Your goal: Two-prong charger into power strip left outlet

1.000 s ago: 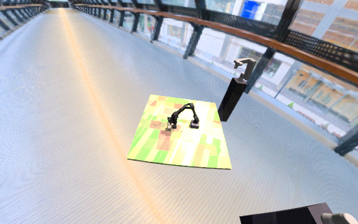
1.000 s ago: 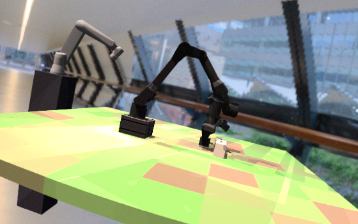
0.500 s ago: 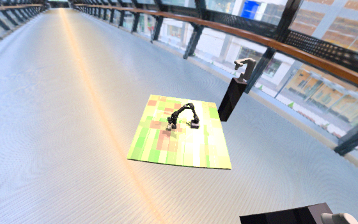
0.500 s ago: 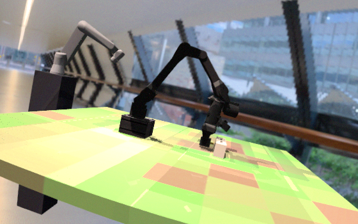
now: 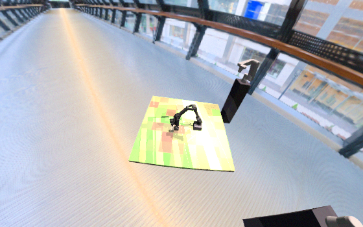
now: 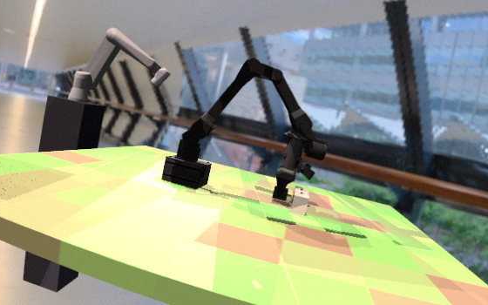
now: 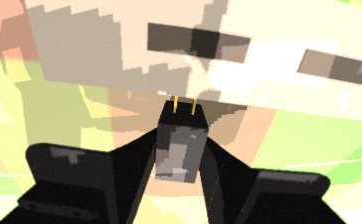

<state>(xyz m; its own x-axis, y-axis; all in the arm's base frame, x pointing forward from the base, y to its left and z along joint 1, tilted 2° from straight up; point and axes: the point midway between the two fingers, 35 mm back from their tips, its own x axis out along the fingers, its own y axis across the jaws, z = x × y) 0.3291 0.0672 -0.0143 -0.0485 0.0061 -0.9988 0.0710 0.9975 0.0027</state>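
My gripper tip is now 2 cm short of the grey charger and 1 cm below it.
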